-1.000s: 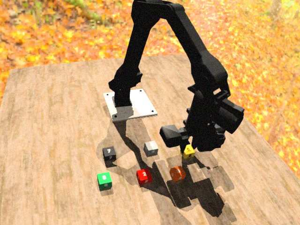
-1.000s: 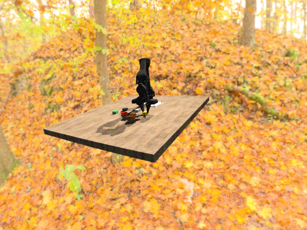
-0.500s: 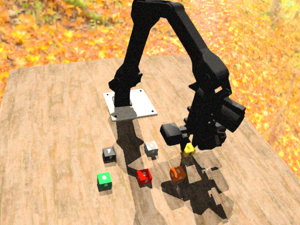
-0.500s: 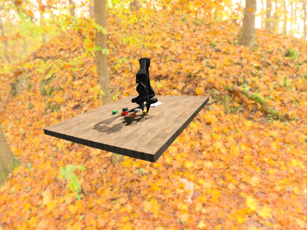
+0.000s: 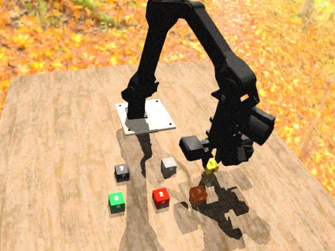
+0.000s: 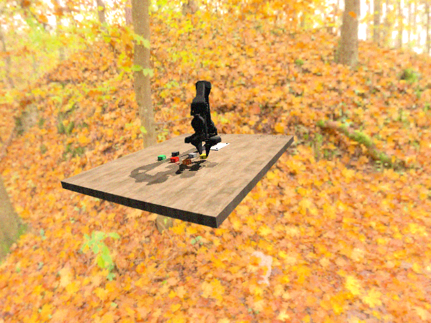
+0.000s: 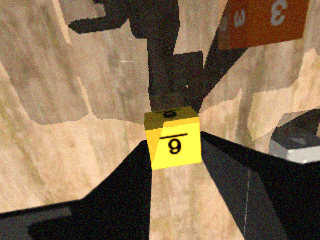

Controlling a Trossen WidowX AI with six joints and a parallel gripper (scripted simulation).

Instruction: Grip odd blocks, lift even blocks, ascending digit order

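The dark grey block is 4 cm behind my gripper tip, 23 cm to the right of it and 1 cm below it. Also, from my gripper tip: orange block (7 cm ahead, 6 cm to the right, 1 cm below); red block (6 cm ahead, 15 cm to the right, 1 cm below); yellow block (right at my gripper tip).
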